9 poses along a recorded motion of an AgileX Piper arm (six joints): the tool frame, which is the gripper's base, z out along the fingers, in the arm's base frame.
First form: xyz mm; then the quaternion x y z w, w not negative.
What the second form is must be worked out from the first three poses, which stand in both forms.
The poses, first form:
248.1 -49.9 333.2 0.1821 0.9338 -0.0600 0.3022
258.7 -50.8 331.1 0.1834 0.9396 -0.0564 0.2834
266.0 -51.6 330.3 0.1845 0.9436 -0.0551 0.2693
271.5 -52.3 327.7 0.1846 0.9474 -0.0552 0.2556
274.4 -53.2 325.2 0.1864 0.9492 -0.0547 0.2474
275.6 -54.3 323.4 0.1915 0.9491 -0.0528 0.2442
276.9 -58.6 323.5 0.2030 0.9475 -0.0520 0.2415
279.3 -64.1 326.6 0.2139 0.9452 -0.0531 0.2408
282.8 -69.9 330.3 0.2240 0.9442 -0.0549 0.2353
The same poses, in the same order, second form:
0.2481 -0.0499 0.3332 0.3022 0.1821 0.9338 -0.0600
0.2587 -0.0508 0.3311 0.2834 0.1834 0.9396 -0.0564
0.2660 -0.0516 0.3303 0.2693 0.1845 0.9436 -0.0551
0.2715 -0.0523 0.3277 0.2556 0.1846 0.9474 -0.0552
0.2744 -0.0532 0.3252 0.2474 0.1864 0.9492 -0.0547
0.2756 -0.0543 0.3234 0.2442 0.1915 0.9491 -0.0528
0.2769 -0.0586 0.3235 0.2415 0.2030 0.9475 -0.0520
0.2793 -0.0641 0.3266 0.2408 0.2139 0.9452 -0.0531
0.2828 -0.0699 0.3303 0.2353 0.2240 0.9442 -0.0549

